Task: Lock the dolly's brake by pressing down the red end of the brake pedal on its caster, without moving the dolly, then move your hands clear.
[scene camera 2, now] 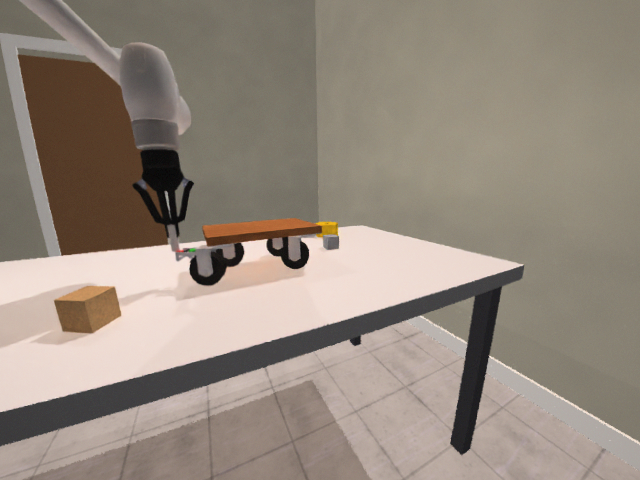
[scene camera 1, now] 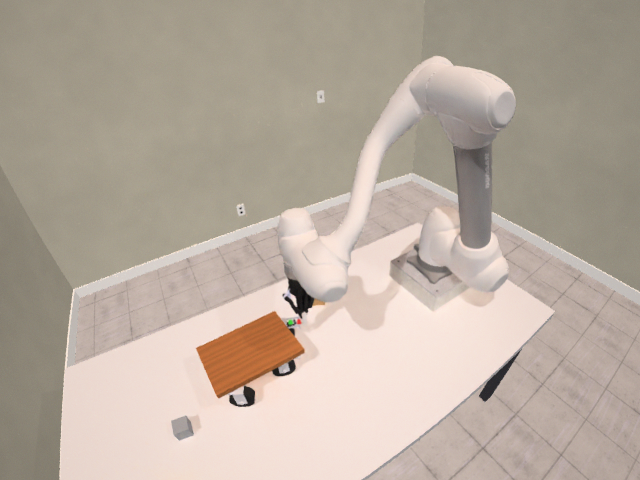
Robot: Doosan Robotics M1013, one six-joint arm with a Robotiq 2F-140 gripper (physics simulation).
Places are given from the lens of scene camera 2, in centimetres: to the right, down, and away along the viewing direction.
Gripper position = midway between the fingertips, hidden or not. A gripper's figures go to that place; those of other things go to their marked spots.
my gripper point(scene camera 2: 176, 250): -36, 3, 59
dolly point(scene camera 2: 207, 267): -27, 7, 57
